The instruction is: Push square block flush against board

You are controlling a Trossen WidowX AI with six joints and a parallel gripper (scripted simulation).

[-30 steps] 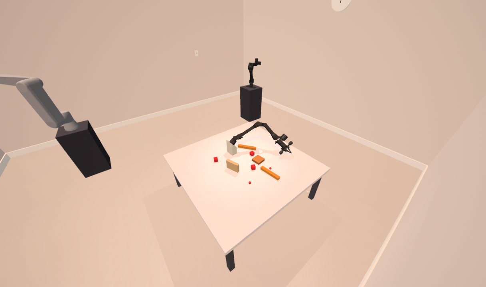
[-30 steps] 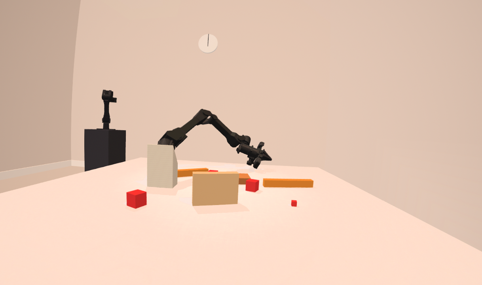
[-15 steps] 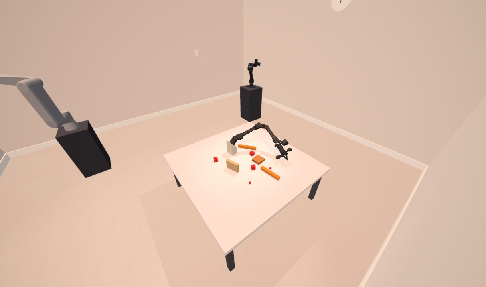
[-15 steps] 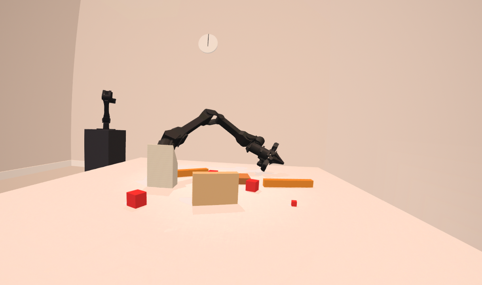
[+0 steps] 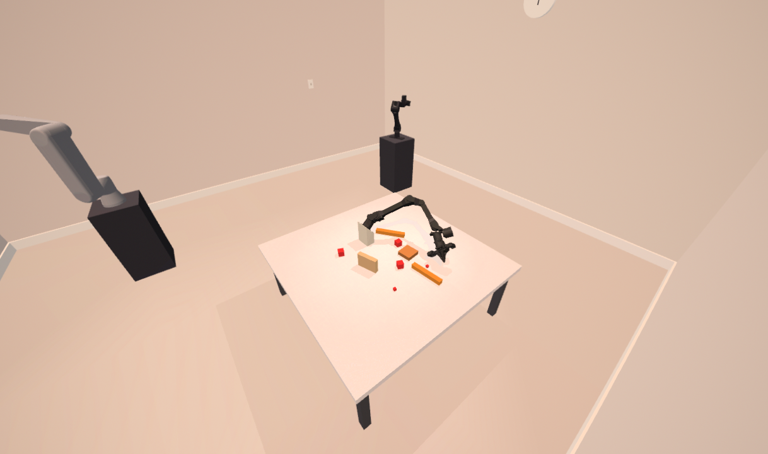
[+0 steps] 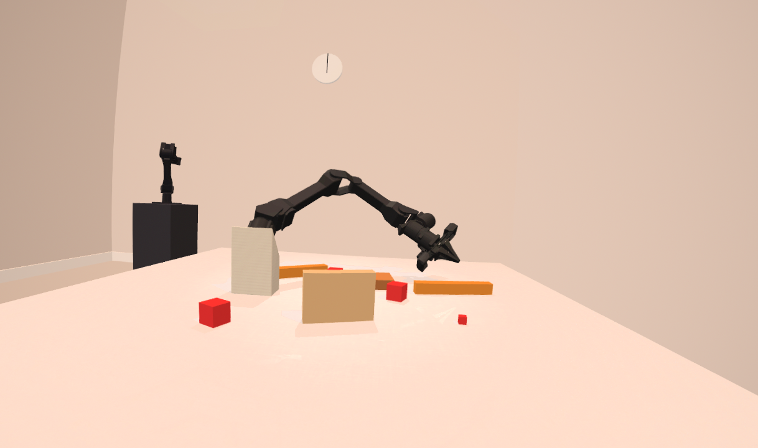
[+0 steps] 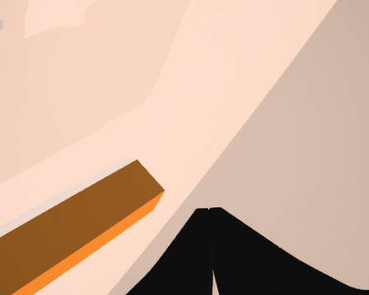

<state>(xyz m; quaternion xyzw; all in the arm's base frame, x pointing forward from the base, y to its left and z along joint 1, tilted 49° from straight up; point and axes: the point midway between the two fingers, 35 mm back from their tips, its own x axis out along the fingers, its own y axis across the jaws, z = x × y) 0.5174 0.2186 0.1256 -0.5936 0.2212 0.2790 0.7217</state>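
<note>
Right now the tan block is 37 cm to the right of my gripper tip, 31 cm behind it and 2 cm below it. The rest, counted from my gripper tip: dark orange square block 26 cm behind, 7 cm to the right, 6 cm below.
</note>
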